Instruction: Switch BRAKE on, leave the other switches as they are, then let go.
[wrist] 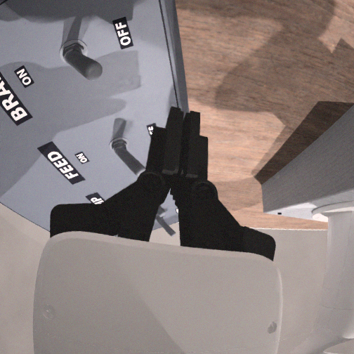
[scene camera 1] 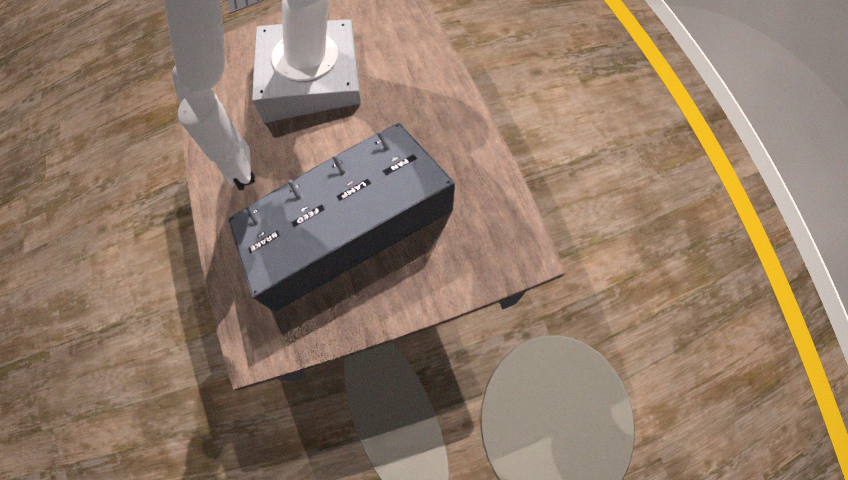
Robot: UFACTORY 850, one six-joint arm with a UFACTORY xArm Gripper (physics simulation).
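Note:
The dark grey switch box (scene camera 1: 357,220) (wrist: 100,107) lies on the table, its levers in a row. The BRAKE lever (scene camera 1: 251,217) (wrist: 86,64) is at the end near my gripper and leans to the OFF side, like the FEED lever (scene camera 1: 294,190) (wrist: 131,162). The LAMP lever (scene camera 1: 338,165) and the FAN lever (scene camera 1: 382,142) lean the same way. My gripper (scene camera 1: 243,182) (wrist: 179,124) is shut and empty. Its fingertips are near the box's long edge on the OFF side, apart from the BRAKE lever; their height is hard to tell. The fingers partly hide the farther switches in the wrist view.
The arm's square metal base (scene camera 1: 306,83) (wrist: 310,170) stands on the wooden table (scene camera 1: 476,237) (wrist: 240,65), behind the box's lever side. The upper arm (scene camera 1: 196,47) reaches down at the left of the base. The table's front edge lies beyond the label side of the box.

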